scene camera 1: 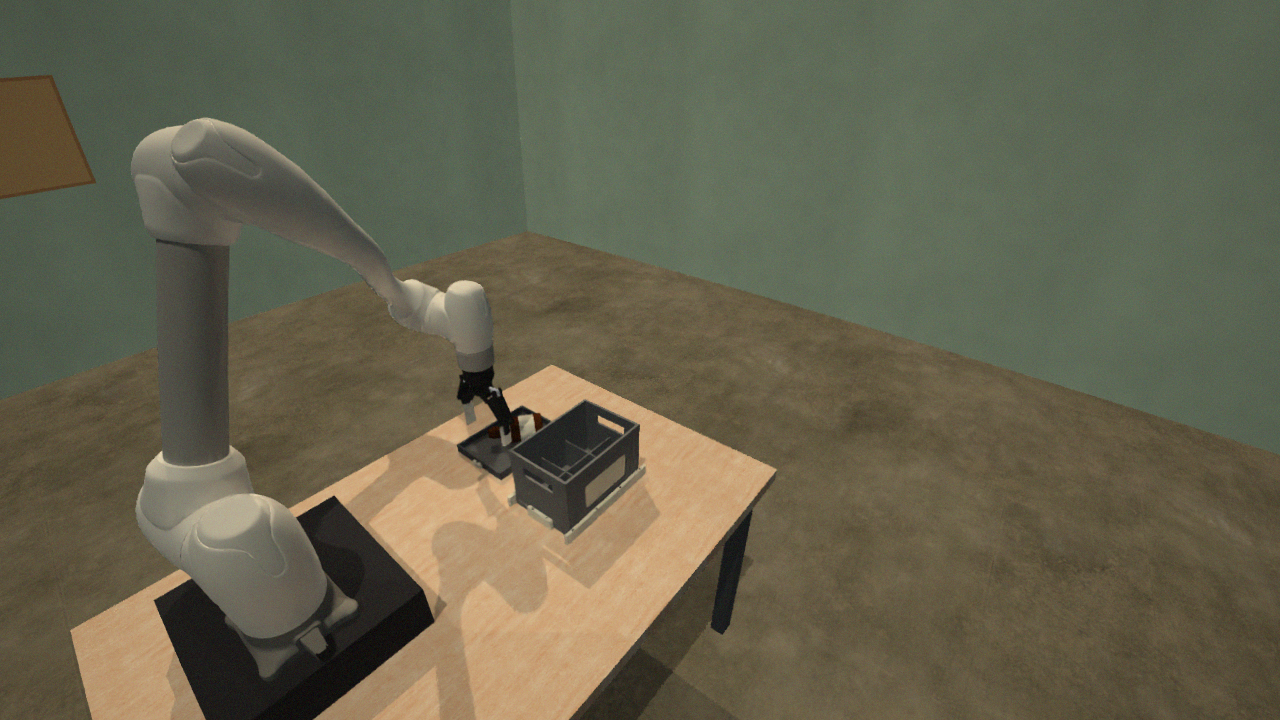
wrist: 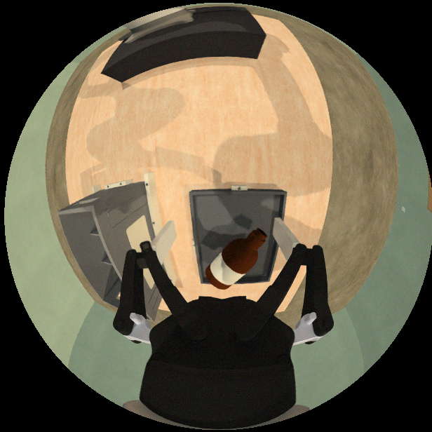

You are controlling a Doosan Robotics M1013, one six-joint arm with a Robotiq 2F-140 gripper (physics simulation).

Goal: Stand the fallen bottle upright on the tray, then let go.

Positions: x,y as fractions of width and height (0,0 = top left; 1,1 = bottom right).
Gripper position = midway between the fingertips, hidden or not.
I see my gripper (wrist: 0.52,0.53) and a brown bottle (scene camera 1: 0.41,0.59).
The brown bottle also shows in the wrist view (wrist: 0.55,0.59).
